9 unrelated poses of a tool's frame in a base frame.
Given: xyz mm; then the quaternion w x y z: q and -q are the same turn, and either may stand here.
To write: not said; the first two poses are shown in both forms.
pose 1, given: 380.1, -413.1, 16.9, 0.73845, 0.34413, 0.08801, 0.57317
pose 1, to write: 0.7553, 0.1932, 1.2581, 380.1, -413.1, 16.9
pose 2, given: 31.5, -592.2, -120.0, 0.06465, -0.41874, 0.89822, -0.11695
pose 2, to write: -1.2640, 2.7113, -0.3530, 31.5, -592.2, -120.0
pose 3, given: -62.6, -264.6, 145.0, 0.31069, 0.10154, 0.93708, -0.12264
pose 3, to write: 0.2681, 2.4743, -0.3238, -62.6, -264.6, 145.0
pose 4, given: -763.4, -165.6, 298.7, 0.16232, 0.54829, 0.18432, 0.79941
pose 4, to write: 1.5645, 0.5259, 2.2810, -763.4, -165.6, 298.7
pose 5, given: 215.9, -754.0, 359.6, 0.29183, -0.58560, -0.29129, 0.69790
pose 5, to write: -1.5608, -0.7764, 1.8601, 215.9, -754.0, 359.6
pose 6, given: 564.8, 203.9, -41.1, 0.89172, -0.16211, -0.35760, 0.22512
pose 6, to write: -0.3365, -0.7422, 0.4672, 564.8, 203.9, -41.1
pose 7, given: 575.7, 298.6, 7.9, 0.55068, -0.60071, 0.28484, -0.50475
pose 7, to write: -1.4215, 0.6740, -1.1944, 575.7, 298.6, 7.9
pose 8, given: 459.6, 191.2, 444.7, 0.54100, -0.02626, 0.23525, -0.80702
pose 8, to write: -0.0624, 0.5590, -1.9176, 459.6, 191.2, 444.7
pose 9, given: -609.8, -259.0, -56.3, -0.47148, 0.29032, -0.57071, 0.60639
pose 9, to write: -0.7110, 1.3976, -1.4850, -609.8, -259.0, -56.3
